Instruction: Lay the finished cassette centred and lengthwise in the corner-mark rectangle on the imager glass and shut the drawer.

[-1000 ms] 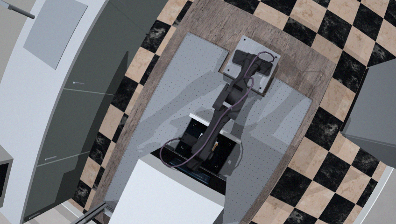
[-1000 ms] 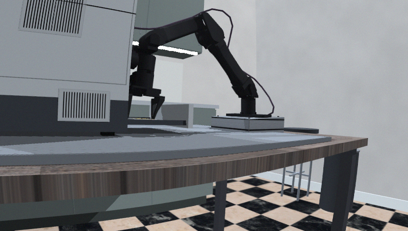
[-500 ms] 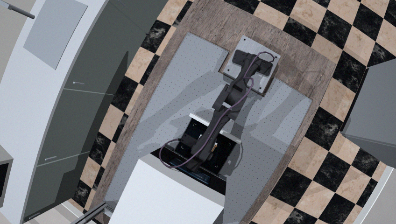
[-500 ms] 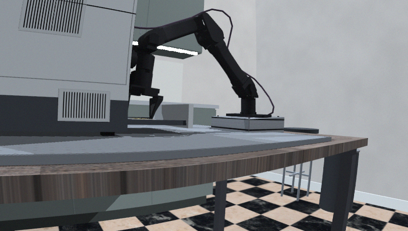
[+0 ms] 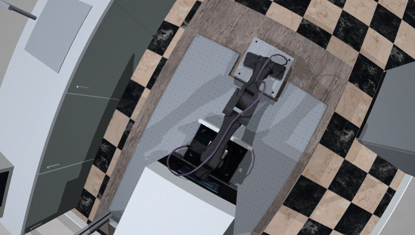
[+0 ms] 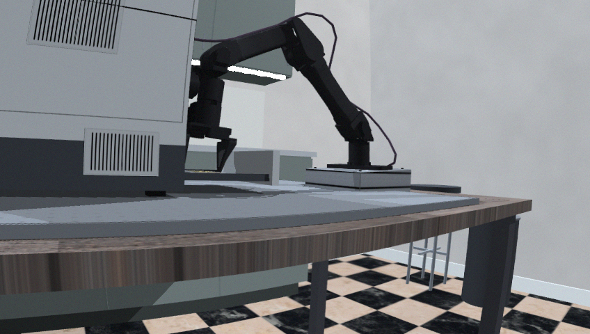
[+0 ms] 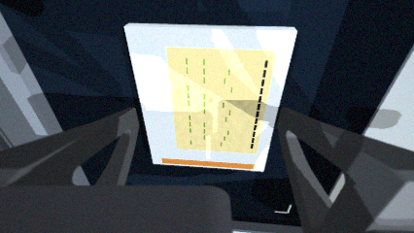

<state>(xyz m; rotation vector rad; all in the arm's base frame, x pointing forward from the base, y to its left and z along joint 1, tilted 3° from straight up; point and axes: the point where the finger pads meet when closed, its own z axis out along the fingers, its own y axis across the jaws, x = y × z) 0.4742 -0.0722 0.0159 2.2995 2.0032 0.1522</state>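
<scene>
Now: hand 10 mm above the cassette FINISHED. Also, from my hand: imager drawer: 10 mm ahead, 10 mm above.
</scene>
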